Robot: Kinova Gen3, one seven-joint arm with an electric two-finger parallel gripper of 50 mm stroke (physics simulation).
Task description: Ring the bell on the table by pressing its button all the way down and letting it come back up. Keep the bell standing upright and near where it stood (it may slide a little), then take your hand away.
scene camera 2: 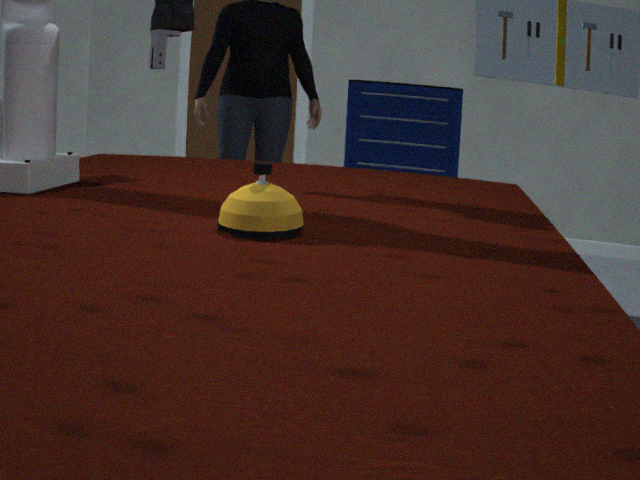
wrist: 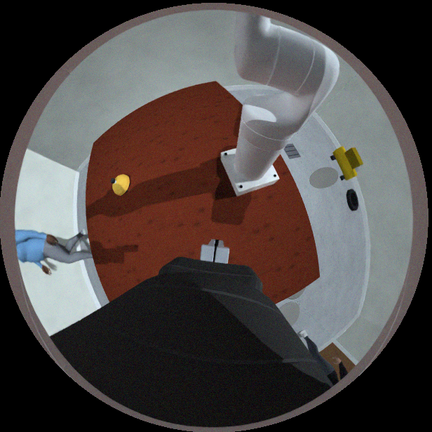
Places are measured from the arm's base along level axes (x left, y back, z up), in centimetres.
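Pixels of known places: gripper, fingertip midpoint: (scene camera 2: 157, 68); arm's base, link origin: (scene camera 2: 28, 156).
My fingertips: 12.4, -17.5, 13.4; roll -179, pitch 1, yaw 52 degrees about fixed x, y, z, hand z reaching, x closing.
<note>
Ahead of a thing's pixels: the offset from my fingertips to its top centre, as dx, dy, dz. Level surfaces: height alone.
A yellow dome-shaped bell {-34.7, -22.6, -11.2} (scene camera 2: 261, 209) (wrist: 121, 185) with a black base ring stands upright on the table. Its button, a black cap {-34.7, -22.6, -11.2} (scene camera 2: 262, 168) (wrist: 113, 181) on a short light stem, stands up above the dome. My gripper (scene camera 2: 158, 68) (wrist: 215, 247) is shut with nothing between the fingers. It hangs high above the table, pointing down, left of and behind the bell in the scene view, well apart from it. In the wrist view the bell is far to the left of the fingertips.
The red-brown table {dz -17.8} (scene camera 2: 310, 330) (wrist: 165, 220) carries the arm's white base (scene camera 2: 51, 173) (wrist: 241, 187). Beyond the table are a blue drawer cabinet (scene camera 2: 403, 129) and a person in black (scene camera 2: 261, 51). A person in blue (wrist: 31, 246) is at the left in the wrist view.
</note>
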